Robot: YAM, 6 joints.
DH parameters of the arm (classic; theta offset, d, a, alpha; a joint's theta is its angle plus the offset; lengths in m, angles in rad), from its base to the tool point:
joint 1: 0 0.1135 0.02 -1.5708
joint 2: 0 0 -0.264 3.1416
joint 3: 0.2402 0 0.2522 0
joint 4: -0.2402 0 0.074 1.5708
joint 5: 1.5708 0 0 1.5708
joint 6: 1.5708 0.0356 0 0
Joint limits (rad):
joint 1: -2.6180..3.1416
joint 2: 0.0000..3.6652
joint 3: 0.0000..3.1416
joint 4: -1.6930..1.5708
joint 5: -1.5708..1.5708
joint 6: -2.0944..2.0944
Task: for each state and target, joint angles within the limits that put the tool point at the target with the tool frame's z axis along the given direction. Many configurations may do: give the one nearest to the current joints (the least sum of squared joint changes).
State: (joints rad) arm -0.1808 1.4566 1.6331 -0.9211 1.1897 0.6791
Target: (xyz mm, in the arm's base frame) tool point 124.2 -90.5 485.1 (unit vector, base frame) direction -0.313 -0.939 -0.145
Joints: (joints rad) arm -0.3991 1.2841 1.8909 -1.6920 1.4062 0.6791
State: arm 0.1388 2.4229 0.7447 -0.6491 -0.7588 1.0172
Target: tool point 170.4 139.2 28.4 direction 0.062 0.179 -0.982
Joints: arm 0.6685 1.8695 0.4869 -0.0271 -0.1022 1.0172
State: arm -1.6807 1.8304 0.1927 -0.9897 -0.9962 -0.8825
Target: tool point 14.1 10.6 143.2 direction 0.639 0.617 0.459
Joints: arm -2.2213 2.2139 0.0019 -1.4113 -0.1353 -0.8825
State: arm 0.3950 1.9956 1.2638 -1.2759 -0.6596 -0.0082
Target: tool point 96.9 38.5 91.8 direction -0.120 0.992 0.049
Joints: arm 0.0316 2.3373 0.3785 -1.6882 -1.4694 -0.0082
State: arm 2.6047 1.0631 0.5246 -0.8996 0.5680 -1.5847
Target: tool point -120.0 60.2 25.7 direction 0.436 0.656 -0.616
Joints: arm 2.8761 1.9189 0.3403 -0.3759 0.8442 -1.5847
